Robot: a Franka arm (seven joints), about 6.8 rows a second.
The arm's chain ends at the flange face. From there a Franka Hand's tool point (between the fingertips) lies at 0.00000 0.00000 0.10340 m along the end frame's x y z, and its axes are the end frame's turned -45 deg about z.
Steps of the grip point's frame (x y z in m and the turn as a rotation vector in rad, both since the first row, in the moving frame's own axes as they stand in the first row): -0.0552, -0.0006, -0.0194, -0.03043, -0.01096, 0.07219; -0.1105, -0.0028, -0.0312, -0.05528, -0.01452, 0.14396; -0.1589, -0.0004, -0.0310, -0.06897, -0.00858, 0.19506; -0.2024, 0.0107, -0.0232, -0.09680, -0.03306, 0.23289; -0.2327, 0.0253, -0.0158, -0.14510, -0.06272, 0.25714; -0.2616, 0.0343, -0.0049, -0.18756, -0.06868, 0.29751
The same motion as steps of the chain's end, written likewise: -0.0408, 0.0355, -0.0193, -0.02927, 0.01377, 0.07219; -0.0827, 0.0709, -0.0310, -0.04936, 0.02882, 0.14396; -0.1165, 0.1060, -0.0308, -0.05484, 0.04270, 0.19506; -0.1391, 0.1408, -0.0227, -0.09182, 0.04507, 0.23289; -0.1506, 0.1667, -0.0145, -0.14695, 0.05825, 0.25714; -0.1665, 0.1896, -0.0029, -0.18119, 0.08406, 0.29751
